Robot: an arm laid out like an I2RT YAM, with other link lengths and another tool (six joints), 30 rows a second.
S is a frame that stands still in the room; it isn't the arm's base.
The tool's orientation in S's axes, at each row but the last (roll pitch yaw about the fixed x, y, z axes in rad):
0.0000 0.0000 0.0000
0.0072 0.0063 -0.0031
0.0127 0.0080 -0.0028
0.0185 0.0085 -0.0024
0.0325 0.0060 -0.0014
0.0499 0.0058 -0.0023
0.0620 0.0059 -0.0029
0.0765 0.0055 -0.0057
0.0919 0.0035 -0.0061
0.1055 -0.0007 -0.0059
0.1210 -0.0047 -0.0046
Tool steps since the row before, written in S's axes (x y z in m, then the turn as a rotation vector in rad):
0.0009 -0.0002 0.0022 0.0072 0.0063 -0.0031
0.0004 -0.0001 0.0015 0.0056 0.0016 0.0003
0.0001 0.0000 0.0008 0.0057 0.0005 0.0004
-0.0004 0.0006 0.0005 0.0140 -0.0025 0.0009
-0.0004 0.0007 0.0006 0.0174 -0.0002 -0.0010
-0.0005 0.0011 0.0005 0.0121 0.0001 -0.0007
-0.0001 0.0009 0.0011 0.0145 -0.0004 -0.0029
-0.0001 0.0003 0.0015 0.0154 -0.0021 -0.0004
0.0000 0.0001 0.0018 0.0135 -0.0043 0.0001
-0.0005 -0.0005 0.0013 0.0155 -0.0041 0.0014
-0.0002 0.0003 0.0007 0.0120 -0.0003 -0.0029
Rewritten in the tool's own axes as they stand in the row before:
0.0009 -0.0002 0.0022 0.0072 0.0063 -0.0031
0.0004 -0.0001 0.0015 0.0056 0.0016 0.0003
0.0001 0.0000 0.0008 0.0057 0.0005 0.0004
-0.0004 0.0006 0.0005 0.0140 -0.0024 0.0011
-0.0004 0.0007 0.0006 0.0174 -0.0002 -0.0009
-0.0005 0.0011 0.0004 0.0121 0.0001 -0.0006
-0.0001 0.0010 0.0010 0.0145 -0.0005 -0.0028
-0.0001 0.0004 0.0015 0.0154 -0.0020 -0.0002
0.0000 0.0003 0.0018 0.0135 -0.0042 0.0005
-0.0005 -0.0004 0.0013 0.0155 -0.0038 0.0018
-0.0002 0.0004 0.0007 0.0120 -0.0006 -0.0029

